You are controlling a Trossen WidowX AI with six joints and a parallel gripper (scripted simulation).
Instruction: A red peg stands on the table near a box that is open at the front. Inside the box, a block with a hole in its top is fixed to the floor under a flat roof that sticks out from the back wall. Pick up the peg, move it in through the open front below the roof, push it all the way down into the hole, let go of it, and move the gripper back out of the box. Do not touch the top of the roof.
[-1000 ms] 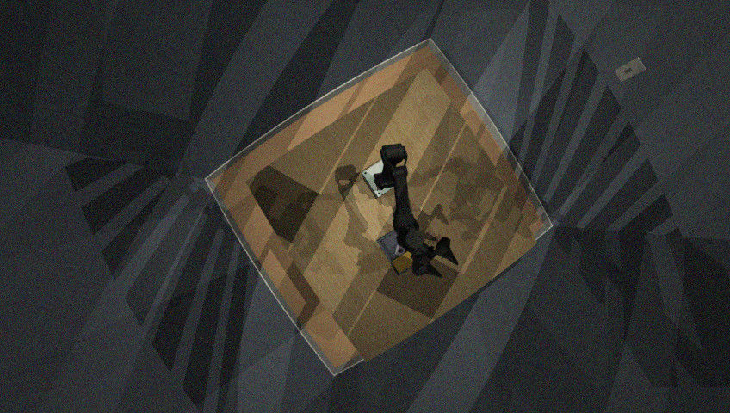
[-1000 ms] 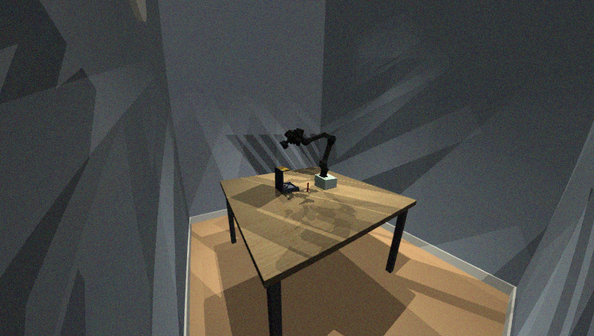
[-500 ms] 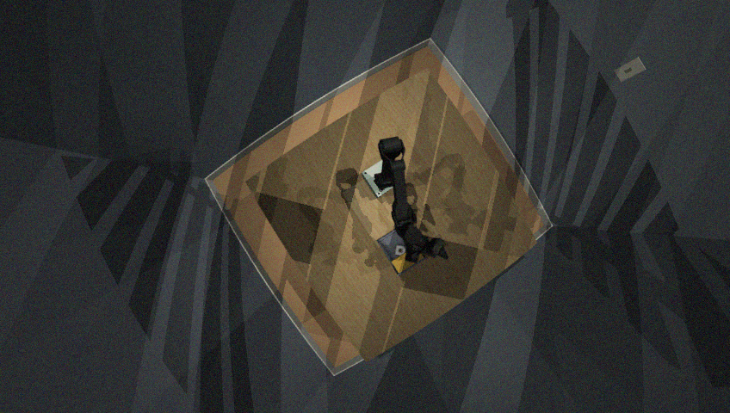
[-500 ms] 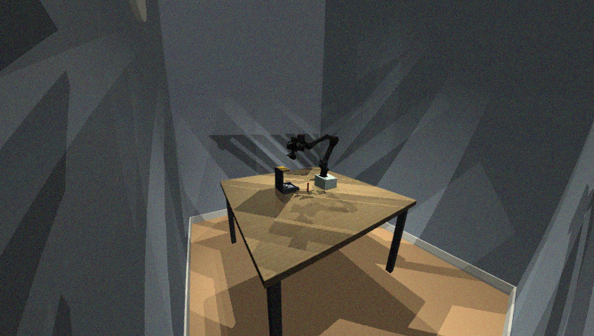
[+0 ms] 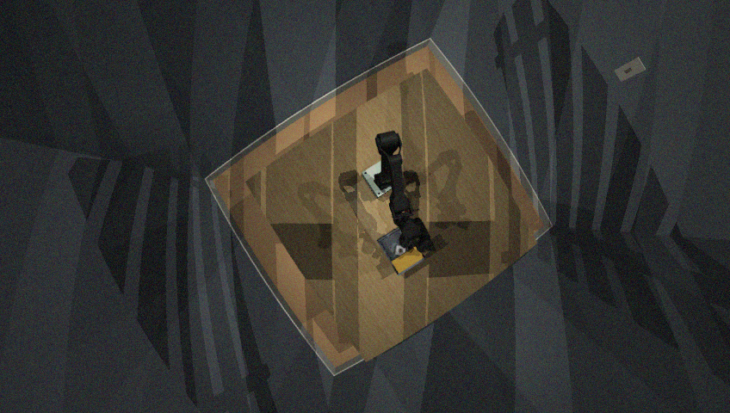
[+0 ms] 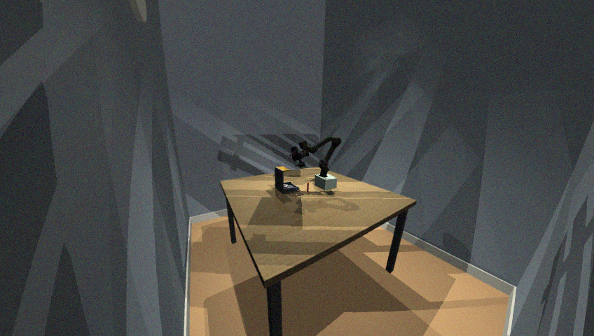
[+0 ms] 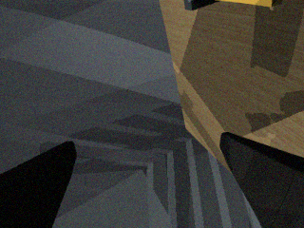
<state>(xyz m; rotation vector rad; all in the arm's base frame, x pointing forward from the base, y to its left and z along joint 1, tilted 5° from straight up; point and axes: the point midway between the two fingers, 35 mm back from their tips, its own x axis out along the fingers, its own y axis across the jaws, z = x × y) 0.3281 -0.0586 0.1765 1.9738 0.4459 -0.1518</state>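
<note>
Right now my gripper tip is 14 cm past the red peg, 4 cm to the right of it and 25 cm above it. From my gripper tip the other things lie so: yellow roof 1 cm ahead, 12 cm to the right, 9 cm below.
</note>
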